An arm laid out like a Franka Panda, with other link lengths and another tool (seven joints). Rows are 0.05 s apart.
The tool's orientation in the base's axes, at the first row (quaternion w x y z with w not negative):
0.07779 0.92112 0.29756 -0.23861
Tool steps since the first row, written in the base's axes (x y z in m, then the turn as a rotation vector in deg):
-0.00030 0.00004 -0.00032 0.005 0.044 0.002
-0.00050 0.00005 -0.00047 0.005 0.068 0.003
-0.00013 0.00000 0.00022 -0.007 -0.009 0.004
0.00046 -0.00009 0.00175 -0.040 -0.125 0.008
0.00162 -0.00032 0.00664 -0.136 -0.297 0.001
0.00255 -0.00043 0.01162 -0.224 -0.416 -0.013
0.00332 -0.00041 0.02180 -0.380 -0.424 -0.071
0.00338 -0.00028 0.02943 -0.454 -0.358 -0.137
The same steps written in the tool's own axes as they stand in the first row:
-0.00004 -0.00021 0.00039 0.025 -0.033 -0.016
-0.00010 -0.00033 0.00059 0.037 -0.052 -0.024
-0.00020 -0.00008 -0.00014 -0.012 0.003 0.002
-0.00057 0.00034 -0.00168 -0.096 0.078 0.044
-0.00224 0.00122 -0.00635 -0.249 0.161 0.137
-0.00406 0.00186 -0.01104 -0.365 0.206 0.218
-0.00845 0.00230 -0.02024 -0.452 0.121 0.332
-0.01205 0.00224 -0.02697 -0.438 0.024 0.400

